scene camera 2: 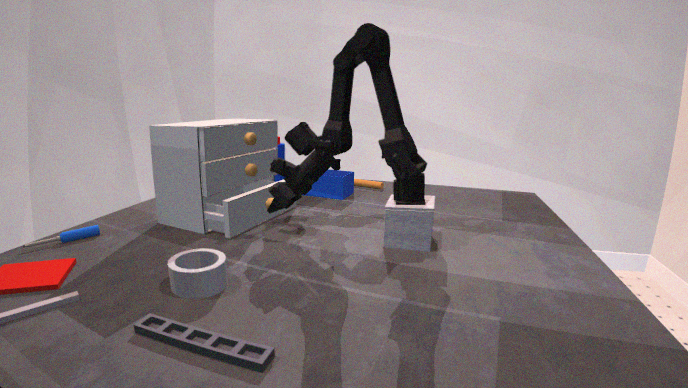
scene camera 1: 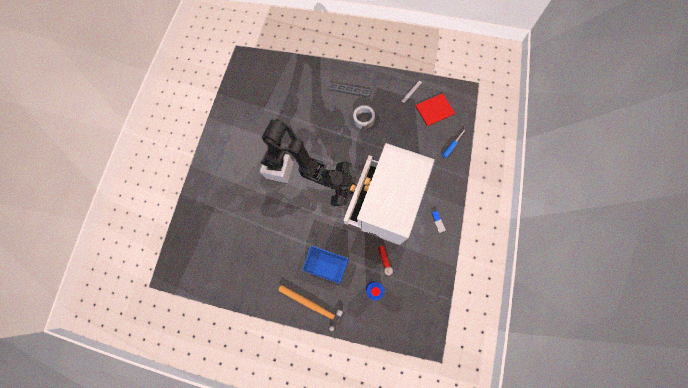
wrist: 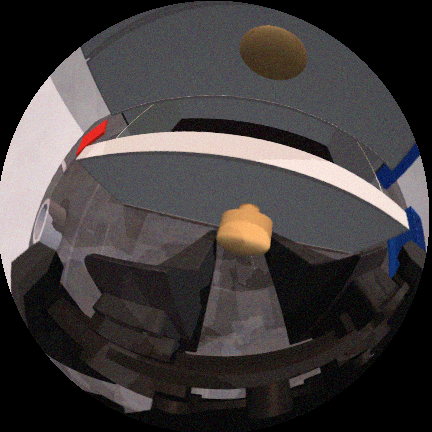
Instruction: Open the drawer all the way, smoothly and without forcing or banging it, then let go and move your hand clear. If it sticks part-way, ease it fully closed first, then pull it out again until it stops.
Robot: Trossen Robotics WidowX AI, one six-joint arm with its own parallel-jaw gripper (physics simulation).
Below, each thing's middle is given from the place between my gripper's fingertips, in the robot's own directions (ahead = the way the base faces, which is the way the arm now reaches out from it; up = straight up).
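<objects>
Taking the blue bin (scene camera 1: 319,262) as my reference, I find my hand 8 cm past it and 34 cm to the left of it. The dark perforated bar (scene camera 2: 246,354) is 51 cm to the left of my hand, and it also lies 3 cm below my hand and 8 cm behind it. I see the red block (scene camera 2: 42,275) 35 cm ahead of my hand, 44 cm to the left of it and 3 cm below it.
</objects>
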